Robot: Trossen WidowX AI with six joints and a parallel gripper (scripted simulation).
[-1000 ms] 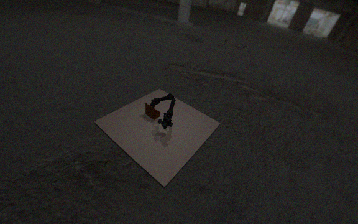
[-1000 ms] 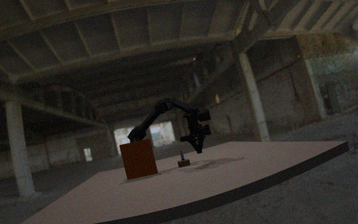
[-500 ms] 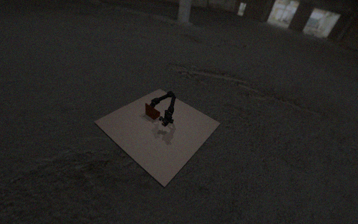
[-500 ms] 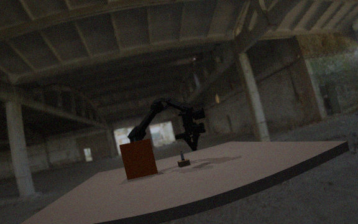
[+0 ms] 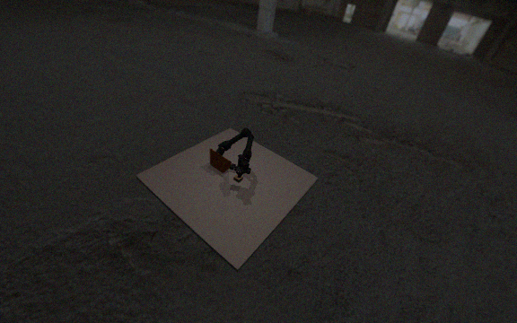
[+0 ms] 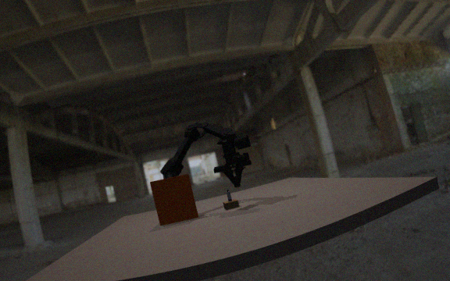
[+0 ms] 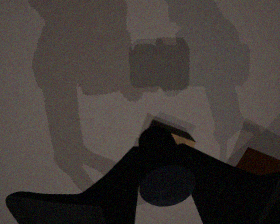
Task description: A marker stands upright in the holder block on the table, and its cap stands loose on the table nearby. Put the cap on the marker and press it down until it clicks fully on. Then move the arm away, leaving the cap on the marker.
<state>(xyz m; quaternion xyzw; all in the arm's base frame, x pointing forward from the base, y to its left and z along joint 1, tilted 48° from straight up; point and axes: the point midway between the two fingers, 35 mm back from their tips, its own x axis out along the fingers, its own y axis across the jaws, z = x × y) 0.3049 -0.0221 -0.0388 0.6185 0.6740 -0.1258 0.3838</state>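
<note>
The tan holder block lies 40 mm behind my gripper tip, 40 mm to the left of it and 100 mm below it. Also, from my gripper tip: dark cap (10 mm above).
</note>
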